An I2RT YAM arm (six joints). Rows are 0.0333 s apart.
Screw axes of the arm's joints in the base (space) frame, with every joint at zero. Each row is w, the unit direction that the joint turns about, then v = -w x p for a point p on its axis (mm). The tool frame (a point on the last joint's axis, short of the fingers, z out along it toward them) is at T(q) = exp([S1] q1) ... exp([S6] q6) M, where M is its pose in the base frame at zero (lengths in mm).
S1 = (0, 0, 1, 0, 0, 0)
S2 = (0, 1, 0, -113.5, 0, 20)
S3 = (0, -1, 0, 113.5, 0, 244)
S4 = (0, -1, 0, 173.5, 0, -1)
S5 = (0, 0, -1, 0, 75, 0)
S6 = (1, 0, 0, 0, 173.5, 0)
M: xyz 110.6 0 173.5 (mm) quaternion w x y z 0.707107 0 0.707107 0
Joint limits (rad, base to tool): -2.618..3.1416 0..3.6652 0..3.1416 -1.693..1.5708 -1.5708..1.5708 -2.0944..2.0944
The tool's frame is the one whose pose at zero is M.
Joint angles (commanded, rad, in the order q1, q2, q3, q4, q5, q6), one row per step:
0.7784 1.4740 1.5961 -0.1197 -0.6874 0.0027
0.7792 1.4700 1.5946 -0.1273 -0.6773 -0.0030
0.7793 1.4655 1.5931 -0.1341 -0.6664 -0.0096
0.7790 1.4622 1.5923 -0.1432 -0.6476 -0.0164
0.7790 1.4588 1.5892 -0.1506 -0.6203 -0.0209
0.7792 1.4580 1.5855 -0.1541 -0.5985 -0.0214
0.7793 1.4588 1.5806 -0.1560 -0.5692 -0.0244
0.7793 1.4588 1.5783 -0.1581 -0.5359 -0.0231
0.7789 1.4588 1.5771 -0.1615 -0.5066 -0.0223
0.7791 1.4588 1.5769 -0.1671 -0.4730 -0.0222
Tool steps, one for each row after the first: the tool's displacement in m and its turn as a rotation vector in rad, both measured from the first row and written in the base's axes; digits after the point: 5 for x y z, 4 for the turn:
-0.00075 -0.00076 -0.00003 -0.0042 -0.0020 -0.0093
-0.00142 -0.00181 0.00016 -0.0077 -0.0059 -0.0201
-0.00147 -0.00273 -0.00002 -0.0134 -0.0081 -0.0391
-0.00117 -0.00354 -0.00079 -0.0195 -0.0077 -0.0663
-0.00043 -0.00361 -0.00216 -0.0247 -0.0040 -0.0879
0.00106 -0.00331 -0.00429 -0.0314 -0.0021 -0.1169
0.00235 -0.00346 -0.00531 -0.0353 0.0018 -0.1502
0.00351 -0.00377 -0.00610 -0.0394 0.0052 -0.1798
0.00460 -0.00409 -0.00678 -0.0448 0.0085 -0.2132

